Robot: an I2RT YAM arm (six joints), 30 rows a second.
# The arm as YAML. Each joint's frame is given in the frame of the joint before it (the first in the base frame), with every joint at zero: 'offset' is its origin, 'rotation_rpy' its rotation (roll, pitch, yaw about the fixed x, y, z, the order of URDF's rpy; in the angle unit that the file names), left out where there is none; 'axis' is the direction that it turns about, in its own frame. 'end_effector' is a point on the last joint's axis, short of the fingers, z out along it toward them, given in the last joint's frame.
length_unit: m
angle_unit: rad
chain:
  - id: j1
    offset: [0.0, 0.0, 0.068]
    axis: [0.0, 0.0, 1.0]
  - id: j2
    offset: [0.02, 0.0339, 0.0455]
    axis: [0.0, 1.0, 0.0]
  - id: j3
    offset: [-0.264, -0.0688, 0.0]
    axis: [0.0, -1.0, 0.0]
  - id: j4
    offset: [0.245, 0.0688, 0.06]
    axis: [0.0, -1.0, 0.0]
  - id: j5
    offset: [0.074, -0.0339, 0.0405]
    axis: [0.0, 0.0, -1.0]
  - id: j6
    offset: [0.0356, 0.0, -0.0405]
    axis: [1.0, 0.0, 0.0]
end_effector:
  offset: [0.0, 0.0, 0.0]
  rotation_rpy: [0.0, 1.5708, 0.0]
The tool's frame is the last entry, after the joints.
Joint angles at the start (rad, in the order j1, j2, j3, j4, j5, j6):
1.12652, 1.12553, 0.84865, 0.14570, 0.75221, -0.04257
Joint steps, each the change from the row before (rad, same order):
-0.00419, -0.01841, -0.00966, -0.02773, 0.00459, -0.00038
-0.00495, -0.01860, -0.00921, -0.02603, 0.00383, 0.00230
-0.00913, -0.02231, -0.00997, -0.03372, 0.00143, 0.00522
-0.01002, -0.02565, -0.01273, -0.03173, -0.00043, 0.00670
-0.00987, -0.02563, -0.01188, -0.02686, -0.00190, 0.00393
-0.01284, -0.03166, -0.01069, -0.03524, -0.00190, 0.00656
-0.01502, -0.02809, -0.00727, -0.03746, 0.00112, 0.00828
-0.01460, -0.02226, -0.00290, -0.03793, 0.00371, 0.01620
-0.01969, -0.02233, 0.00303, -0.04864, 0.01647, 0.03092
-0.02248, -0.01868, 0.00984, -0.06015, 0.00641, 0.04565
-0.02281, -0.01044, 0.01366, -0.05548, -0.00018, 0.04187
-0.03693, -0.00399, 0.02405, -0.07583, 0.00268, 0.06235
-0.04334, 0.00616, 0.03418, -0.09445, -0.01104, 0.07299
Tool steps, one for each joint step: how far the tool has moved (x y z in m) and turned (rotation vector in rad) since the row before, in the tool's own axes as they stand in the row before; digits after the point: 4 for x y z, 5 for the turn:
0.0026, -0.0038, -0.0025, 0.00812, 0.01459, -0.01295
0.0024, -0.0040, -0.0024, 0.00818, 0.01297, -0.00858
0.0029, -0.0053, -0.0024, 0.00978, 0.01697, -0.00836
0.0033, -0.0058, -0.0027, 0.00891, 0.01526, -0.00486
0.0028, -0.0056, -0.0027, 0.00745, 0.01114, -0.00359
0.0025, -0.0071, -0.0035, 0.01034, 0.01257, -0.00116
0.0023, -0.0071, -0.0027, 0.01549, 0.01478, -0.00054
0.0019, -0.0063, -0.0020, 0.01779, 0.01607, 0.00612
0.0011, -0.0079, -0.0019, 0.03582, 0.01973, 0.01861
0.0005, -0.0079, -0.0014, 0.02941, 0.02553, 0.02819
-0.0003, -0.0066, -0.0003, 0.02406, 0.02521, 0.02506
-0.0012, -0.0087, 0.0013, 0.04328, 0.03717, 0.03817
-0.0018, -0.0084, 0.0025, 0.04085, 0.05228, 0.03914

